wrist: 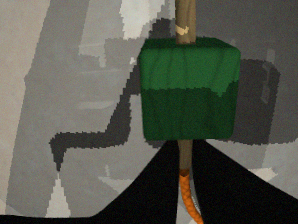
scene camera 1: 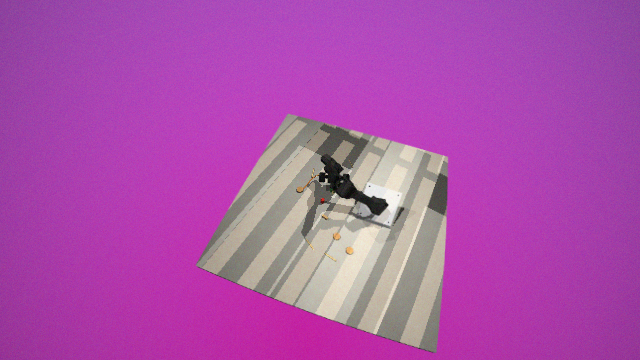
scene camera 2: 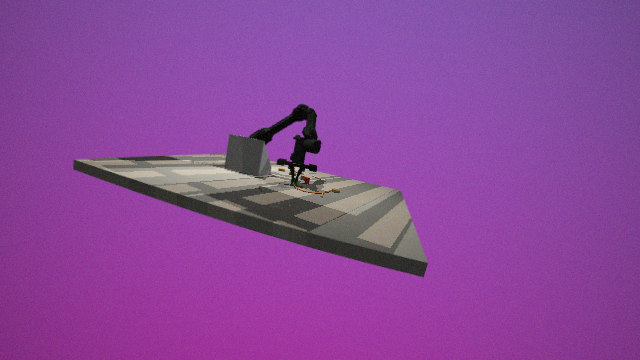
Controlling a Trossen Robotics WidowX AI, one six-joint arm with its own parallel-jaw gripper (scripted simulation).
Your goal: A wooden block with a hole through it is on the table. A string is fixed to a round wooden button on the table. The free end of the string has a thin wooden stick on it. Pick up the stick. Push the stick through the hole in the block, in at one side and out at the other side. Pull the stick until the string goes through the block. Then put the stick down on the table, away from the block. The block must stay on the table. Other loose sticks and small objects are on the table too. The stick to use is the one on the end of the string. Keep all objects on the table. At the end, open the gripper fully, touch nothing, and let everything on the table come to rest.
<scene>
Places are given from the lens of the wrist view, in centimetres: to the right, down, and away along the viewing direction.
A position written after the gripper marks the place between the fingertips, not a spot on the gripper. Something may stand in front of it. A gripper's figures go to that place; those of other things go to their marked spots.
gripper (wrist: 184,148): 2, 2, 10
green block (wrist: 188,91): 1, -1, 7
</scene>
